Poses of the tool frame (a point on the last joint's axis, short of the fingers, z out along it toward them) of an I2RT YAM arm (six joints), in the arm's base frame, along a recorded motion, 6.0 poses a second.
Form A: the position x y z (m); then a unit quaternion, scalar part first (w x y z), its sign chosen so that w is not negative.
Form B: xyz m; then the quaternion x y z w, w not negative. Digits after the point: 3 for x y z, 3 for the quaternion.
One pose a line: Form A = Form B
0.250, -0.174, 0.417, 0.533, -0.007, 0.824, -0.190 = 0.250, -0.174, 0.417, -0.007, 0.824, -0.190, 0.533
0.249, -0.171, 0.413, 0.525, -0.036, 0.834, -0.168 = 0.249, -0.171, 0.413, -0.036, 0.834, -0.168, 0.525
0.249, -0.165, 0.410, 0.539, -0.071, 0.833, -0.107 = 0.249, -0.165, 0.410, -0.071, 0.833, -0.107, 0.539
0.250, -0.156, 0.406, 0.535, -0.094, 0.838, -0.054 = 0.250, -0.156, 0.406, -0.094, 0.838, -0.054, 0.535
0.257, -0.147, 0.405, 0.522, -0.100, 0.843, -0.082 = 0.257, -0.147, 0.405, -0.100, 0.843, -0.082, 0.522
